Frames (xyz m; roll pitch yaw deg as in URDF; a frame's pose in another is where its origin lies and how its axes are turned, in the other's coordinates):
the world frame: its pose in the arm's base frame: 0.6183 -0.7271 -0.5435 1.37 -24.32 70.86
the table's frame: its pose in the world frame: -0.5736 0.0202 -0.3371 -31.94 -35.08 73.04
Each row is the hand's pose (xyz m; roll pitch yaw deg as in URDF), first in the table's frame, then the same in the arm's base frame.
Working: the table's frame: its pose in the arm's base frame: 0.4657 -1.0807 -1.0864 -62.19 -39.71 162.86

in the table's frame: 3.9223 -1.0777 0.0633 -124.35 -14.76 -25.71
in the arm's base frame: -1.6858 0.0505 2.1757 166.08 -69.00 167.60
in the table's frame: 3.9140 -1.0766 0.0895 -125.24 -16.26 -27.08
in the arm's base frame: -1.6798 0.0239 2.1791 162.12 -70.73 170.48
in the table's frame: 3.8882 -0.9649 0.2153 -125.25 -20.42 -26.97
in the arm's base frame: -1.7335 -0.1305 2.1317 150.16 -71.45 -176.85
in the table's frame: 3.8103 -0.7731 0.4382 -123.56 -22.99 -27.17
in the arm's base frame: -1.8008 -0.4097 2.0314 144.06 -71.71 -168.73
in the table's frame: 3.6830 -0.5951 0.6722 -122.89 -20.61 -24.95
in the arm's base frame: -1.8222 -0.7066 1.9130 152.20 -69.59 -175.76
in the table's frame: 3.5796 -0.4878 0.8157 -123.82 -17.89 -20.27
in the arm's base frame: -1.8155 -0.8939 1.8254 157.70 -64.82 178.94
